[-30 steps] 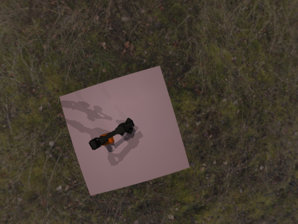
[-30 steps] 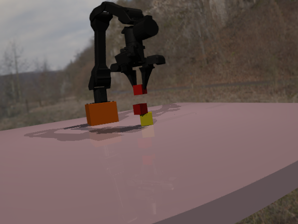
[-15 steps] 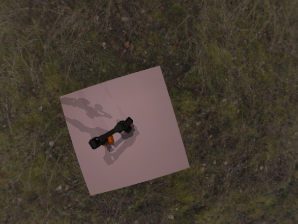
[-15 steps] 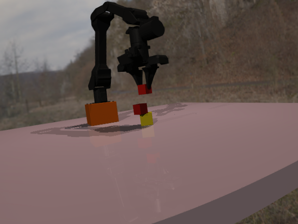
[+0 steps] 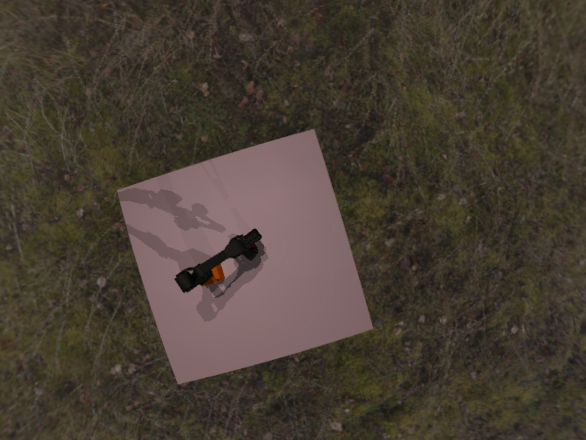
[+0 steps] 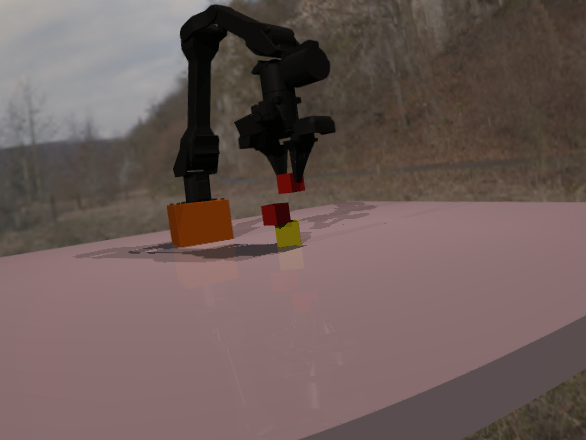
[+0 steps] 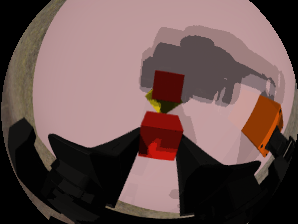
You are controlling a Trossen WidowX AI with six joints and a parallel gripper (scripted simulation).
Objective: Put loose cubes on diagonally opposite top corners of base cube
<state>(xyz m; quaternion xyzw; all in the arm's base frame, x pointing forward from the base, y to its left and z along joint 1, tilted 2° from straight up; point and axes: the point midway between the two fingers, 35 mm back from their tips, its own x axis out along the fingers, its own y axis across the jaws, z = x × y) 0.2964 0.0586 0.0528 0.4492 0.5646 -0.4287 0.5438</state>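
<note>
Right now my gripper tip is 50 mm above the red cube, 40 mm to the left of it and 10 mm short of it. From my gripper tip the other things lie so: yellow cube (80 mm below, 20 mm to the right).
</note>
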